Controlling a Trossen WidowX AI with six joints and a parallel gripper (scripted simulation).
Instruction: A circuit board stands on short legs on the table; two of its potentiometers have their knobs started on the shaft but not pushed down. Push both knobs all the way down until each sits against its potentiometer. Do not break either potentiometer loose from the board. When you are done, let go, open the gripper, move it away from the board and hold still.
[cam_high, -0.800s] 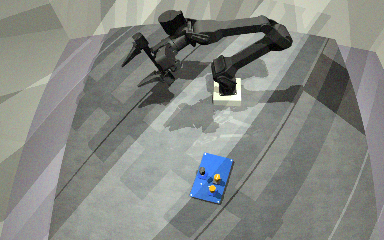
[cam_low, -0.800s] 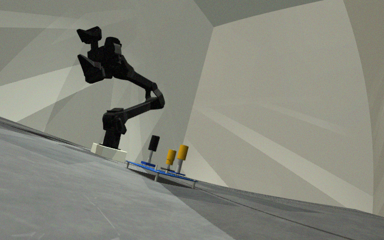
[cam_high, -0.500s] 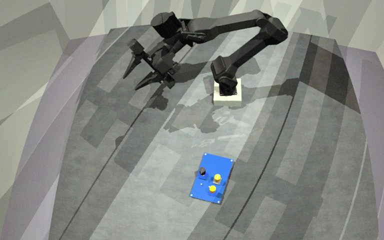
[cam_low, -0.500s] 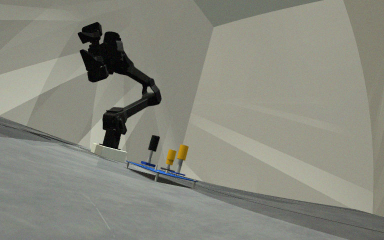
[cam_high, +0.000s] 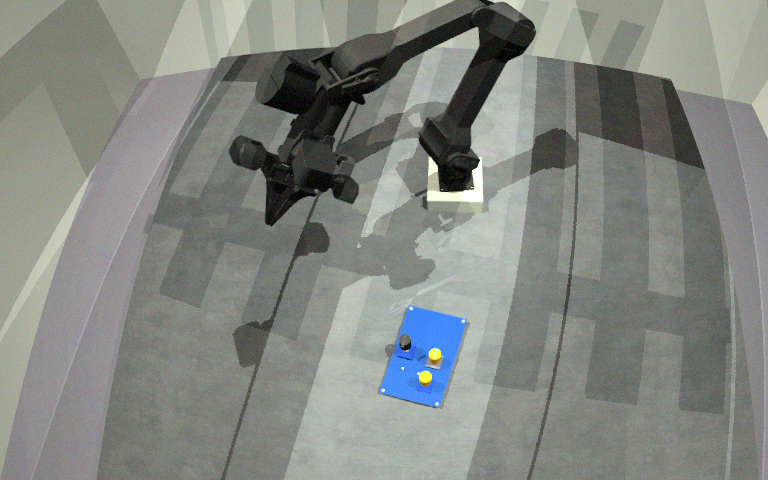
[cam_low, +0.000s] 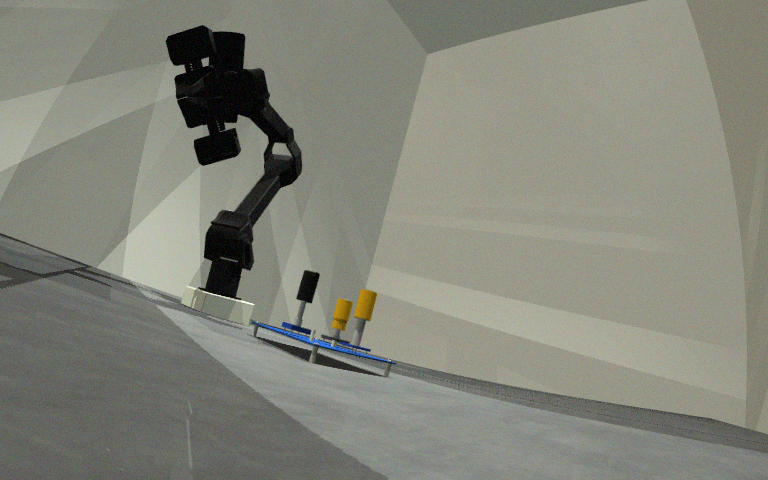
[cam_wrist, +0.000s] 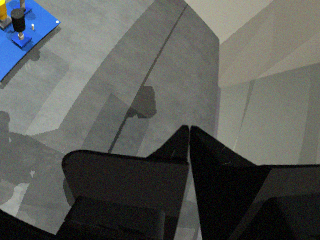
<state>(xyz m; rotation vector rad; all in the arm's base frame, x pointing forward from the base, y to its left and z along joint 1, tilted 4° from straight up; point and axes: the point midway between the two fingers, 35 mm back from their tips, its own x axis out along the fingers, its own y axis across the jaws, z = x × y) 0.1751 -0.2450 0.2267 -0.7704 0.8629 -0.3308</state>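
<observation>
The black knob is 130 mm ahead of my gripper tip, 180 mm to the left of it and 150 mm below it. The rest, counted from my gripper tip: yellow knob: 150 mm ahead, 220 mm to the left, 170 mm below.
</observation>
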